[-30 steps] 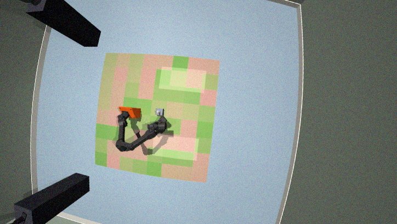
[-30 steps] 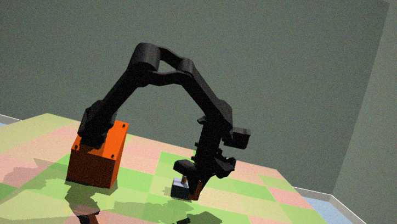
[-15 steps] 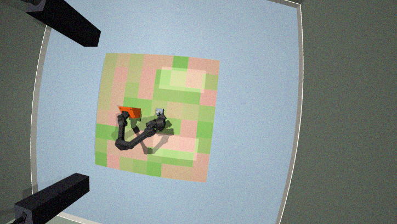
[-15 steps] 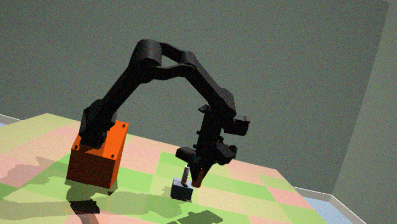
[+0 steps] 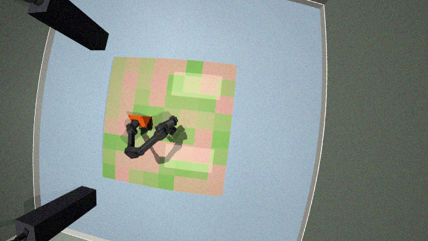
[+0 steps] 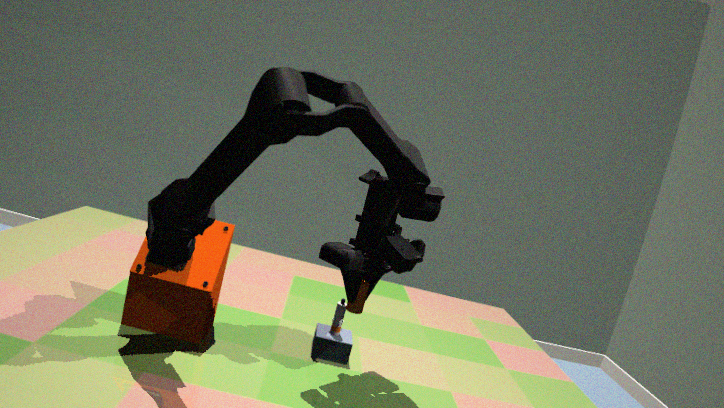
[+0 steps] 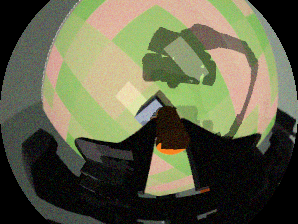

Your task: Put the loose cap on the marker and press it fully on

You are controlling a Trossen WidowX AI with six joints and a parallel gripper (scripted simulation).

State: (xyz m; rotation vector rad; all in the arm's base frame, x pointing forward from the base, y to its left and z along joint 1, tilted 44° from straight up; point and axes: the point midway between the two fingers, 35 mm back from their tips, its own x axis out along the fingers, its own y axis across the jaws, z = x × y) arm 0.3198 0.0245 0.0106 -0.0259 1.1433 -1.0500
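My gripper tip is 10 cm above the holder block, 4 cm to the right of it and 2 cm past it. From my gripper tip the other things lie so: marker cap 1 cm above.
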